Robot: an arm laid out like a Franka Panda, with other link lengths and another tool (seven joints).
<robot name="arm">
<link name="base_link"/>
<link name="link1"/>
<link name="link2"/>
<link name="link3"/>
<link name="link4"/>
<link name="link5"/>
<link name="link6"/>
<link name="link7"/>
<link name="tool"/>
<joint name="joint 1" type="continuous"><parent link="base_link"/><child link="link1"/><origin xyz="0 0 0.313" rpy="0 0 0"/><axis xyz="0 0 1"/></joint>
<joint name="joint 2" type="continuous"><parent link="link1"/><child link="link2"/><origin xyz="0 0 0" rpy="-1.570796 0 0"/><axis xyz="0 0 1"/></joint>
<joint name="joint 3" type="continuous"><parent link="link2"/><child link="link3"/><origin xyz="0 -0.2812 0" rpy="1.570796 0 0"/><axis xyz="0 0 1"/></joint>
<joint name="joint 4" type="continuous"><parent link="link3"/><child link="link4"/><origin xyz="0.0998 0 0" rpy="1.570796 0 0"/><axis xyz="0 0 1"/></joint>
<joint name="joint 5" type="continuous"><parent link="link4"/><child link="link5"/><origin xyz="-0.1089 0.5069 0" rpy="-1.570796 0 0"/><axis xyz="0 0 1"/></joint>
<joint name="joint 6" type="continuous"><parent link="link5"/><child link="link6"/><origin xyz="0 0 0" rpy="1.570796 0 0"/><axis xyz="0 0 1"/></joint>
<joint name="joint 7" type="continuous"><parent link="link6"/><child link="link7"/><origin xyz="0.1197 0 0" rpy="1.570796 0 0"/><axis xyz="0 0 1"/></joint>
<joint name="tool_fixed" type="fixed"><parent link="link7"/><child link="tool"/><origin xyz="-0.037 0.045 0.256" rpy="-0.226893 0 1.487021"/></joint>
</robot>
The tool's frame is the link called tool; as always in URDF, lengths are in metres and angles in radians. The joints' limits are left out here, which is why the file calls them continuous.
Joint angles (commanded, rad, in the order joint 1, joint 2, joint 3, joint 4, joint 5, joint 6, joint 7), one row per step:
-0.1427, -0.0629, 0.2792, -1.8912, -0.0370, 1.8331, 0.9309
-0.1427, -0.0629, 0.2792, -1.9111, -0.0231, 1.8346, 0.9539
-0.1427, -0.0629, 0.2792, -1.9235, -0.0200, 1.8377, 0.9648
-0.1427, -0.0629, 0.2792, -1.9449, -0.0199, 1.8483, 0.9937
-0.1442, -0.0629, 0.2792, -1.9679, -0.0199, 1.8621, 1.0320
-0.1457, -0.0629, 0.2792, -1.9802, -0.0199, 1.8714, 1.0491
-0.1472, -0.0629, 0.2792, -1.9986, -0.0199, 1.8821, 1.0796
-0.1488, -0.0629, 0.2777, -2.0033, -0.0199, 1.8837, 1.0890
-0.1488, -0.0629, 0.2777, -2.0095, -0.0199, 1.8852, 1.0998
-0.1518, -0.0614, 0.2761, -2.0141, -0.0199, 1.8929, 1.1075
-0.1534, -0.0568, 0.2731, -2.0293, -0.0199, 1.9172, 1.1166
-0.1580, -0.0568, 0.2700, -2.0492, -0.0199, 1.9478, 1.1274
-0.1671, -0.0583, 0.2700, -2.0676, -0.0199, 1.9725, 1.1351
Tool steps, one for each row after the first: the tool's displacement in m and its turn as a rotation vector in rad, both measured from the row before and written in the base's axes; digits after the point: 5 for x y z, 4 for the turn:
-0.00580, 0.00360, -0.01156, 0.0108, 0.0189, -0.0270
-0.00297, 0.00084, -0.00697, 0.0015, 0.0092, -0.0119
-0.00382, 0.00102, -0.01169, -0.0020, 0.0096, -0.0289
-0.00356, 0.00059, -0.01241, -0.0025, 0.0075, -0.0396
-0.00143, -0.00027, -0.00651, -0.0010, 0.0023, -0.0184
-0.00313, 0.00023, -0.00989, -0.0024, 0.0063, -0.0319
-0.00086, -0.00161, -0.00256, -0.0008, 0.0027, -0.0125
-0.00167, 0.00035, -0.00342, -0.0012, 0.0042, -0.0108
0.00075, -0.00242, -0.00313, 0.0003, -0.0019, -0.0121
0.00107, -0.00227, -0.01014, 0.0017, -0.0049, -0.0131
0.00140, -0.00423, -0.00957, 0.0011, -0.0110, -0.0178
0.00044, -0.00549, -0.00807, 0.0003, -0.0080, -0.0162

